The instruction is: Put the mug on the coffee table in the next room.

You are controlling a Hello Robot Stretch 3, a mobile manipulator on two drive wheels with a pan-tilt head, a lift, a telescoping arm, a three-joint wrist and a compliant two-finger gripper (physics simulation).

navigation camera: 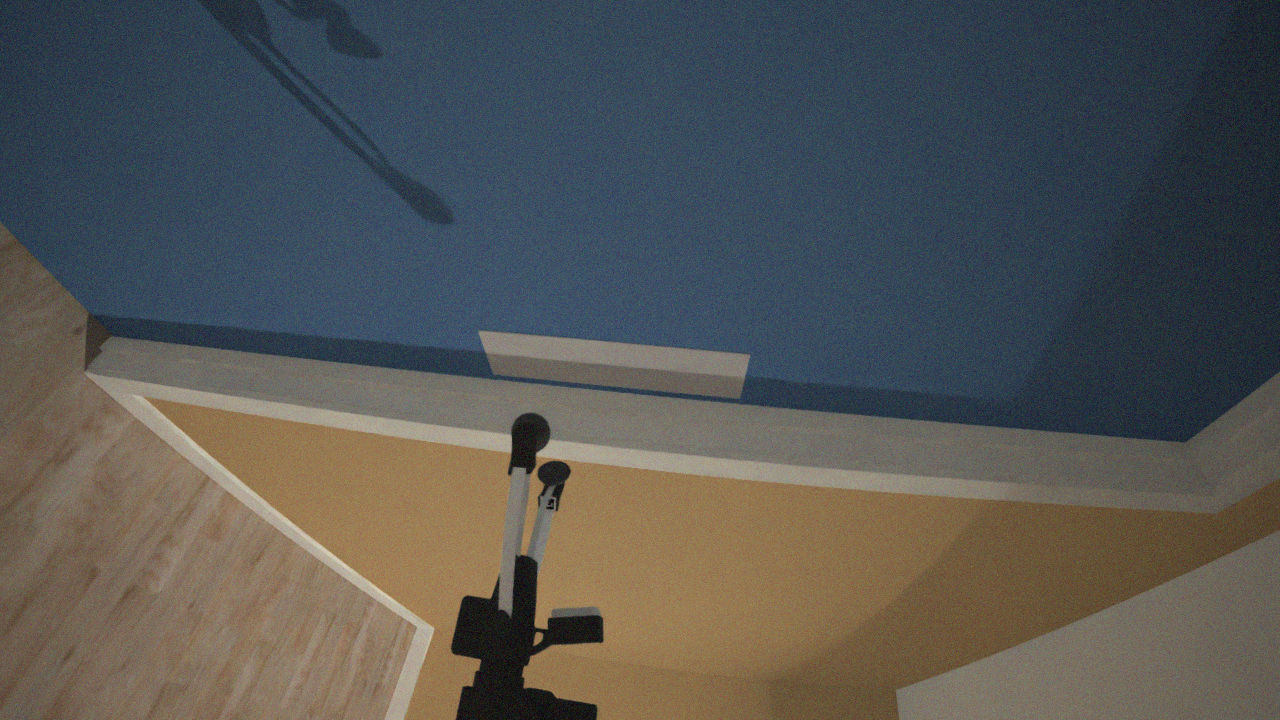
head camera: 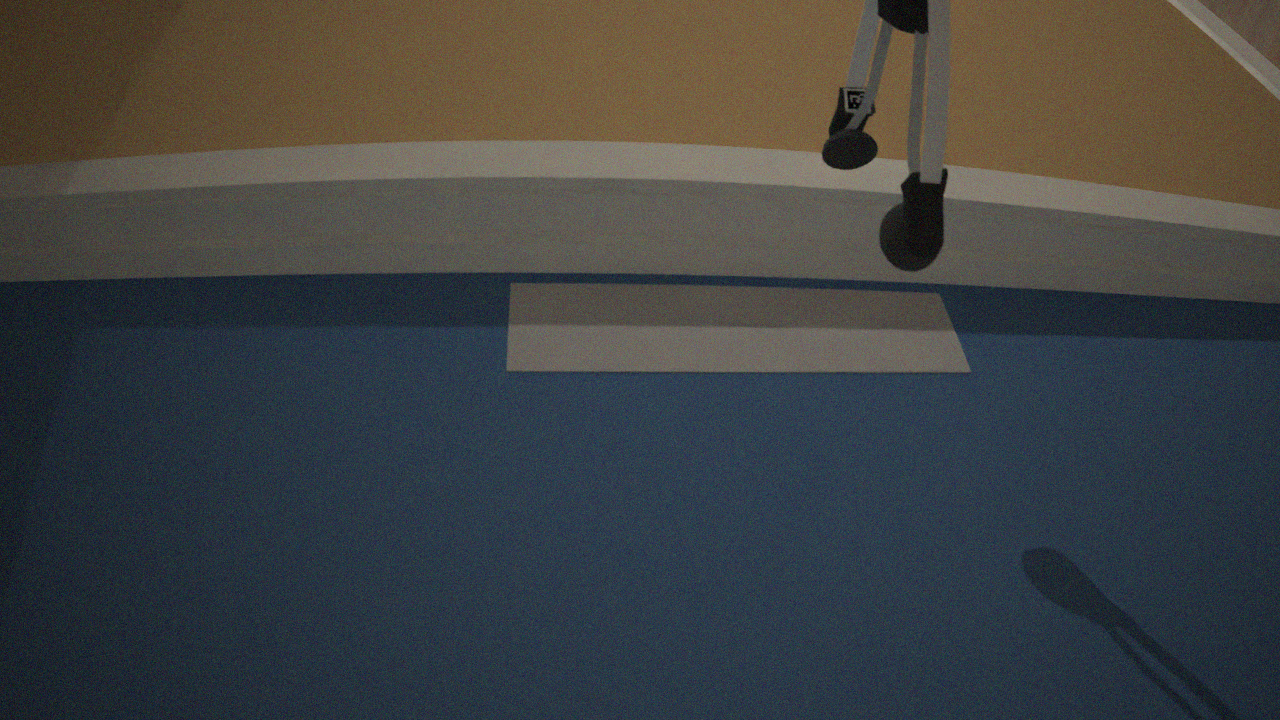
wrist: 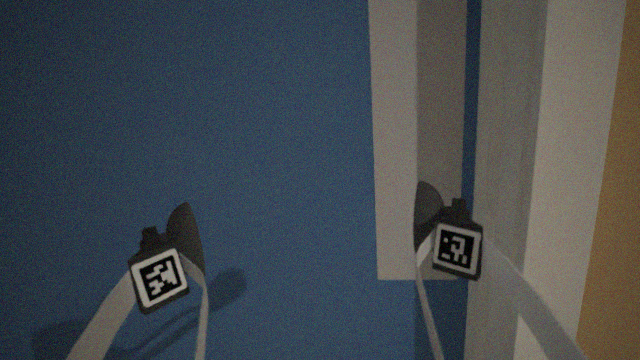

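My gripper is open, its two dark fingertips apart with nothing between them. In the wrist view the left fingertip is over a blue surface and the right one overlaps a pale rectangle. In the head camera view the gripper reaches down from the top right, in front of a pale band. The mug and the coffee table do not show in any of these views.
A broad blue surface carries a pale rectangle near a pale band. An orange-tan surface lies beyond. Wood-patterned surface shows at left in the navigation view.
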